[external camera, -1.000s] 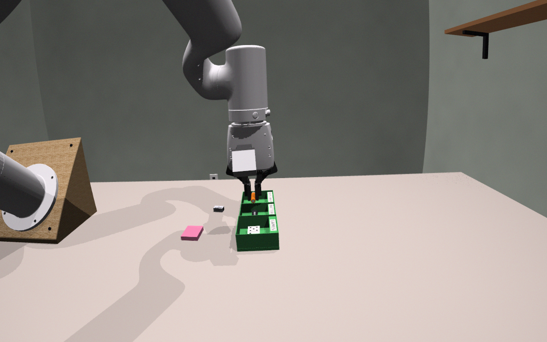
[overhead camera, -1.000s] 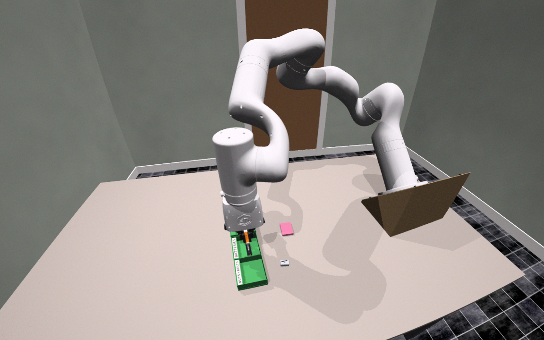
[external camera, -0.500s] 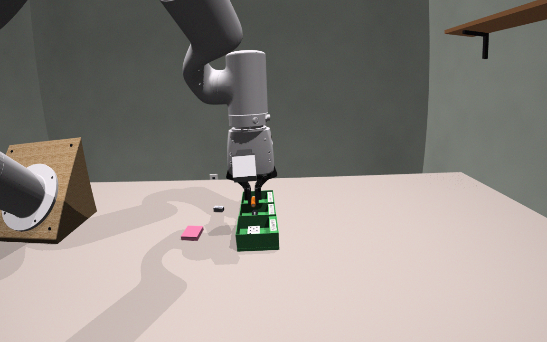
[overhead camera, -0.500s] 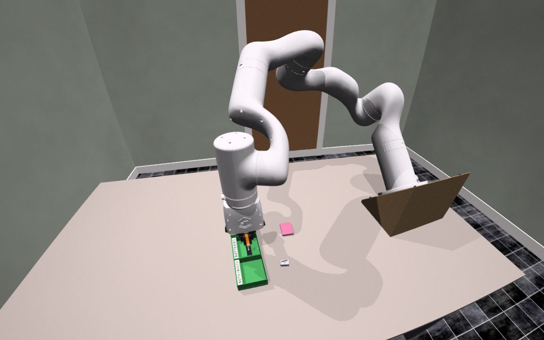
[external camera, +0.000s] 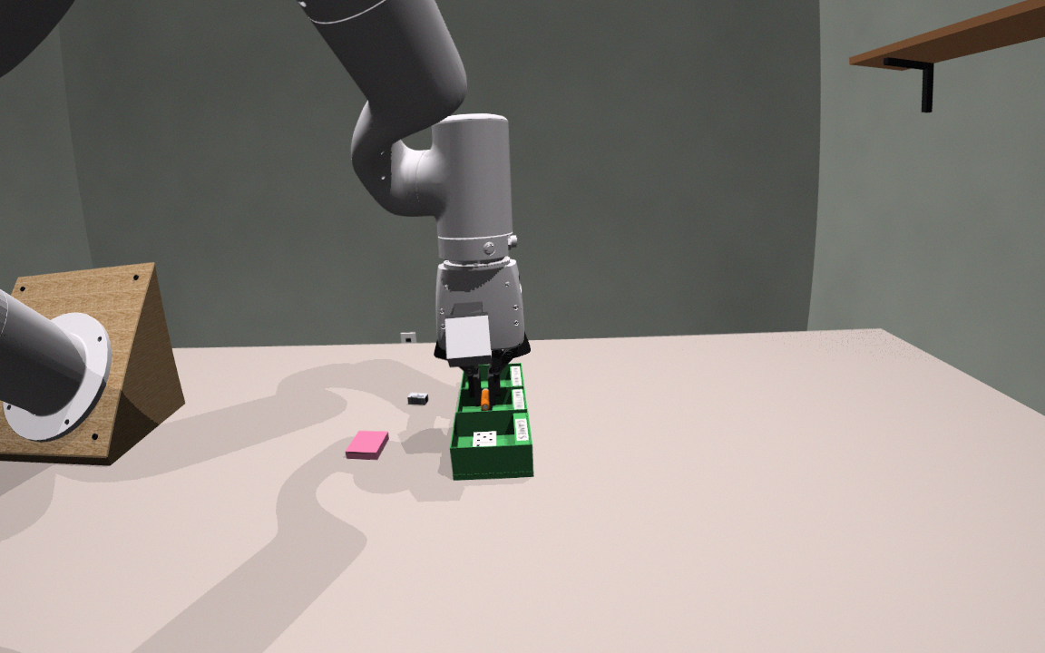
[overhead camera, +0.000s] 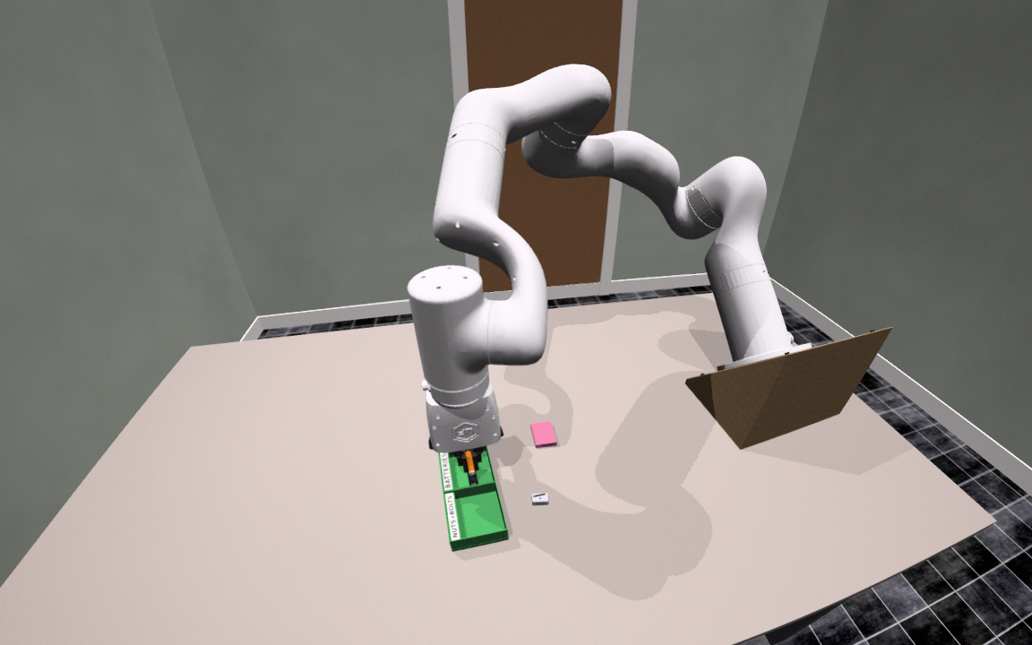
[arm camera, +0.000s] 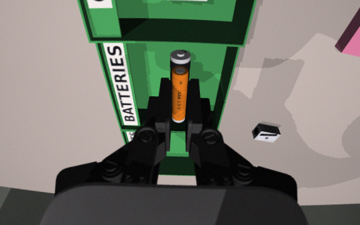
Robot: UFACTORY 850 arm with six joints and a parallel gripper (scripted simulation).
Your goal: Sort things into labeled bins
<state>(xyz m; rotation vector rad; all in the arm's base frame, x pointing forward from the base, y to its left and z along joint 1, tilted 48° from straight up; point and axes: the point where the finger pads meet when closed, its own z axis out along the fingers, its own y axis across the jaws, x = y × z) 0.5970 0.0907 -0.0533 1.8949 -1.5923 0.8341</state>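
Right now my hand is 2 cm above the orange battery. Also, from my hand: pink block (13 cm behind, 7 cm to the right, 5 cm below); black battery (4 cm below); pencil sharpener (10 cm behind, 6 cm to the left, 4 cm below).
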